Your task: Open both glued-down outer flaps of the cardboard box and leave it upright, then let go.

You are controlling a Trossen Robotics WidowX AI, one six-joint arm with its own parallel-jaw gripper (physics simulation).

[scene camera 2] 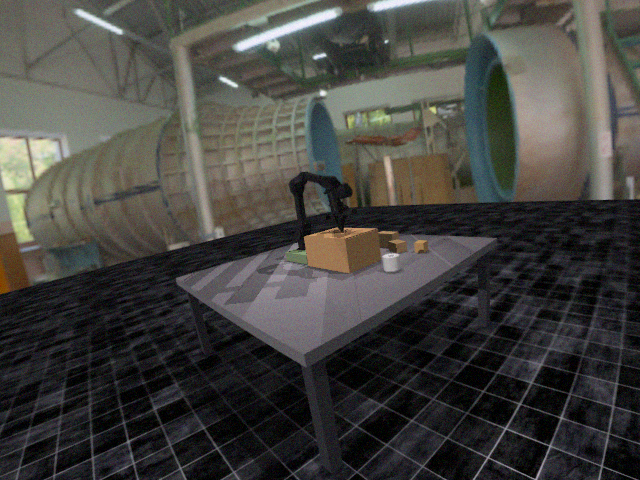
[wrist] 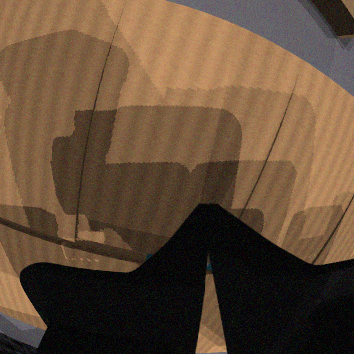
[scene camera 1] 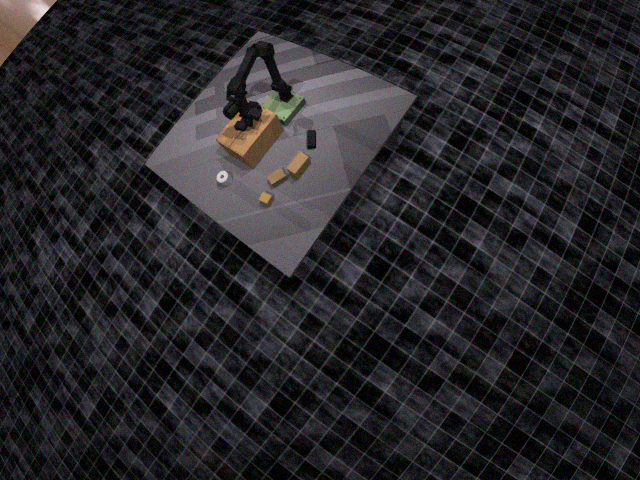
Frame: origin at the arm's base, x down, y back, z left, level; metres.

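Seen in the pictures: gripper, fingertip midpoint: (scene camera 2: 342, 231) (wrist: 206, 212) (scene camera 1: 251, 126); arm's base, link origin: (scene camera 2: 304, 248) (scene camera 1: 286, 97).
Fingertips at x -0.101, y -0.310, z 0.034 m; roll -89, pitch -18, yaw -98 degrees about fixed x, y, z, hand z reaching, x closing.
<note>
Pixels of each thing's top centre, then the offset from my fingertips to it. Level surfaces: height alone.
- brown cardboard box, top centre: (wrist: 213, 271) (scene camera 2: 339, 232) (scene camera 1: 245, 126) dx -0.003, dy -0.017, dz -0.032 m
- white roll, top centre: (scene camera 2: 390, 255) (scene camera 1: 222, 176) dx +0.092, dy -0.310, dz -0.016 m
- large block, top centre: (scene camera 1: 297, 162) (scene camera 2: 387, 232) dx +0.073, dy -0.015, dz +0.319 m
- middle block, top centre: (scene camera 2: 397, 241) (scene camera 1: 276, 176) dx +0.103, dy -0.134, dz +0.252 m
- small block, top centre: (scene camera 2: 420, 241) (scene camera 1: 265, 197) dx +0.103, dy -0.265, dz +0.280 m
- black object, top centre: (scene camera 1: 311, 137) dx +0.119, dy +0.164, dz +0.264 m
- grey table, surface height: dx +0.153 m
The brown cardboard box (scene camera 1: 264, 143) (scene camera 2: 327, 253) (wrist: 165, 60) stands upright on the table. Its top looks nearly flat, with the outer flaps down; whether a flap edge is slightly raised I cannot tell. Several thin dark seams cross the cardboard in the wrist view, and a wider dark gap runs at the lower left, partly behind the fingers. My gripper (scene camera 1: 241, 125) (scene camera 2: 341, 230) (wrist: 206, 212) is shut and empty. It points down with its tips at or just above the middle of the box top; contact cannot be made out. The cardboard under the fingertips is hidden.
The arm rises from a green base plate (scene camera 1: 281, 112) (scene camera 2: 296, 256) beside the box. A white roll (scene camera 1: 222, 177) (scene camera 2: 391, 262) stands near the box. A large block (scene camera 1: 298, 164), a middle block (scene camera 1: 276, 177), a small block (scene camera 1: 265, 198) and a black object (scene camera 1: 311, 139) lie on the grey table (scene camera 1: 289, 253).
</note>
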